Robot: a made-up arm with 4 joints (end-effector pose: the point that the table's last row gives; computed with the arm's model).
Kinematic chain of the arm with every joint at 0, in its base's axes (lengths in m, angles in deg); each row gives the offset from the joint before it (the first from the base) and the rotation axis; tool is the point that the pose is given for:
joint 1: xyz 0 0 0.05 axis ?
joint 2: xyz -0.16 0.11 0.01 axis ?
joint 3: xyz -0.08 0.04 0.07 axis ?
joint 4: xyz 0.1 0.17 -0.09 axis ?
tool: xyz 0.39 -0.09 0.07
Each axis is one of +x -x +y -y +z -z.
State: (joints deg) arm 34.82 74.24 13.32 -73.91
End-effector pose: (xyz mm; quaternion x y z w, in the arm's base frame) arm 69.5 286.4 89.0 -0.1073 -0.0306 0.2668 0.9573
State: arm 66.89 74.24 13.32 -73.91
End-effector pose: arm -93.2 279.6 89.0 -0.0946 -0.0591 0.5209 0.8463
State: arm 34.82 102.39 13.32 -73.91
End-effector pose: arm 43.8 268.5 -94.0 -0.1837 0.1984 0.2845 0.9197
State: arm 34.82 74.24 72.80 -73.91
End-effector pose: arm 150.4 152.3 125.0 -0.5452 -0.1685 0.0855 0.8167
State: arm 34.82 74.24 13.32 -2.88
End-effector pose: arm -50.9 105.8 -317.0 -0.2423 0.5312 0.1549 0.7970
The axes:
joint 1: +z
joint 2: +y
joint 3: -z
joint 4: +y

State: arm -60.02 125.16 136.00 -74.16
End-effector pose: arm 105.2 -190.7 -53.8 -0.7108 0.5968 -0.0344 0.3706
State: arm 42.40 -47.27 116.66 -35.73
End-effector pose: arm -200.9 -483.7 109.4 0.2056 -0.2934 -0.6473 0.6728
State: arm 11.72 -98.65 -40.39 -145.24
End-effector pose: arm -256.8 -10.1 -288.1 -0.2171 0.7783 -0.2647 0.5264
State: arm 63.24 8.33 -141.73 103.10
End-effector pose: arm -306.8 -304.9 -323.5 0.7340 0.1339 -0.6415 0.1781
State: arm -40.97 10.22 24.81 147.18
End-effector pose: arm -124.0 508.0 -186.8 0.5224 0.8272 -0.1408 0.1517
